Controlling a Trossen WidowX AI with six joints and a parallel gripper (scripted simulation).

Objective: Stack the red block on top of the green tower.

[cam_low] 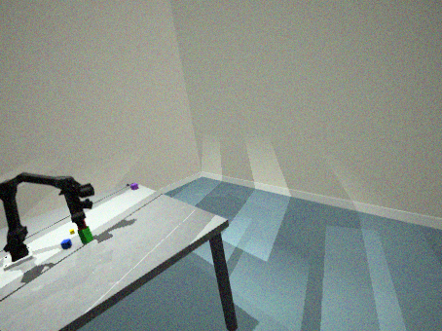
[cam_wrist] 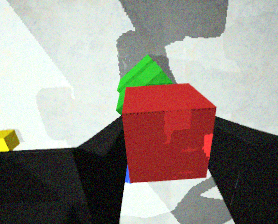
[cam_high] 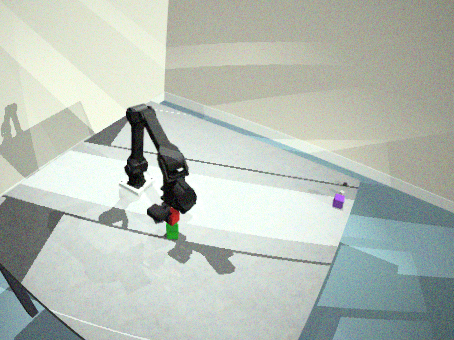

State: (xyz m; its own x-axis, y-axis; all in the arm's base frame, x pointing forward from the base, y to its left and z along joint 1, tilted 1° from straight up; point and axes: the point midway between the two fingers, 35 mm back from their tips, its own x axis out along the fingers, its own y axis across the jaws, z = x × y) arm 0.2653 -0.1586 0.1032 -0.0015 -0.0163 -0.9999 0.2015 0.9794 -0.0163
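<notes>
My gripper tip is 1 cm below the red block. From my gripper tip the other things lie so: small yellow block 19 cm to the left, 8 cm below, 2 cm behind; blue block 8 cm behind, 7 cm below, 5 cm to the left; purple block 55 cm ahead, 49 cm to the left, 7 cm below.
</notes>
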